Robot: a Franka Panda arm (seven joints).
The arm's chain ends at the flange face. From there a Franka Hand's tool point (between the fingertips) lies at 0.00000 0.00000 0.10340 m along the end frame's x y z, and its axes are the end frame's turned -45 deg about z.
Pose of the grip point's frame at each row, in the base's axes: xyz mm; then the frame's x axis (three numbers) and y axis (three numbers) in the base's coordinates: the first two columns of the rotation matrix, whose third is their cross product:
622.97 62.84 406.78 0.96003 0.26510 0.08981 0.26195 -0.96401 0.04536
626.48 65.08 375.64 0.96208 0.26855 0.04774 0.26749 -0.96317 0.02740
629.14 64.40 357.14 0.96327 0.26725 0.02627 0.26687 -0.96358 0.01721
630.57 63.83 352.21 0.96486 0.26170 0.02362 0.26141 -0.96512 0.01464
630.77 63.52 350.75 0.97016 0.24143 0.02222 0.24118 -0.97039 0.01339
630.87 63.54 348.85 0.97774 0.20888 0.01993 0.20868 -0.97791 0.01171
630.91 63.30 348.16 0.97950 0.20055 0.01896 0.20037 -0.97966 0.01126
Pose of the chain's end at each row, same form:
612.77 64.91 509.65 0.86407 -0.49420 0.09558 -0.49362 -0.86911 -0.03143
620.96 66.49 478.88 0.86944 -0.49117 0.05313 -0.49115 -0.87096 -0.01438
626.05 65.39 460.49 0.86984 -0.49238 0.03075 -0.49243 -0.87033 -0.00641
627.82 64.65 455.57 0.86710 -0.49739 0.02705 -0.49741 -0.86749 -0.00635
628.21 64.31 454.12 0.85655 -0.51545 0.02518 -0.51547 -0.85689 -0.00624
628.60 64.29 452.22 0.83893 -0.54379 0.02237 -0.54381 -0.83919 -0.00581
628.76 64.05 451.54 0.83429 -0.55091 0.02137 -0.55093 -0.83453 -0.00544

